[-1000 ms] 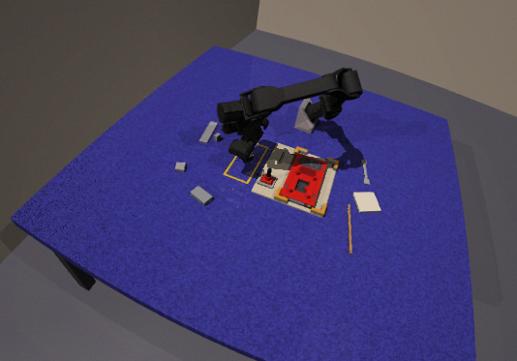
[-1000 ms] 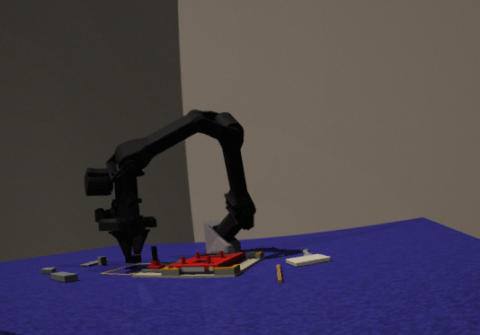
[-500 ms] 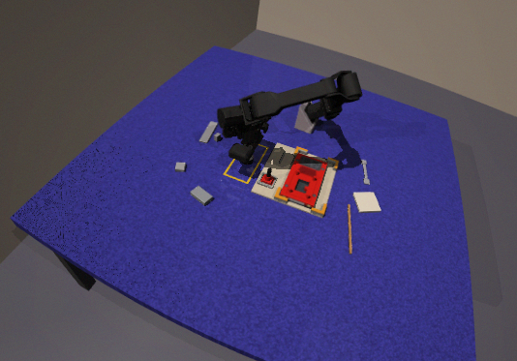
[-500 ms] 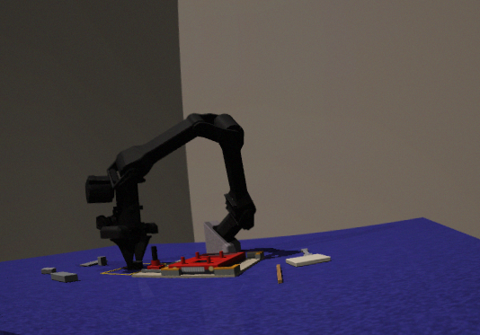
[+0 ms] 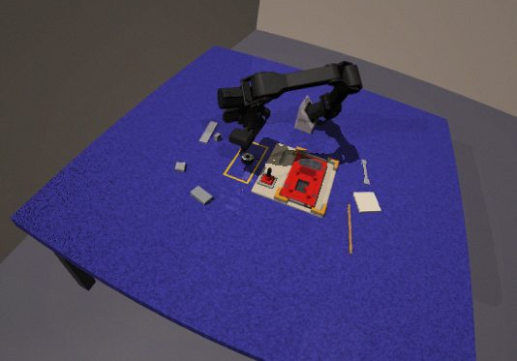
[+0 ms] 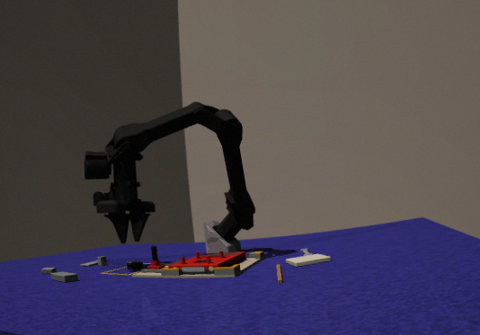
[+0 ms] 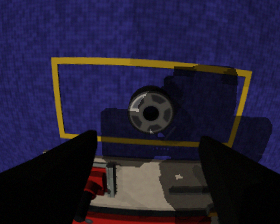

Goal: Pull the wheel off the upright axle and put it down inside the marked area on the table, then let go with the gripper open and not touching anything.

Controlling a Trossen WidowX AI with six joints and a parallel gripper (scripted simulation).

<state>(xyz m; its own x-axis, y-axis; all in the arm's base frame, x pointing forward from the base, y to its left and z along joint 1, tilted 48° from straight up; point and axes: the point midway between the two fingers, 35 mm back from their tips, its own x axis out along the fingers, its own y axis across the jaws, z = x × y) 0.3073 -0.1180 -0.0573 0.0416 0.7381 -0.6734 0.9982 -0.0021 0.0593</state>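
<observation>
The dark grey wheel lies 60 mm below my gripper tip. From my gripper tip the other things lie so: black axle 100 mm to the left, 50 mm ahead, 30 mm below; then wooden stick 380 mm to the left, 100 mm ahead, 60 mm below; then white card 420 mm to the left, 60 mm below, 20 mm behind.
</observation>
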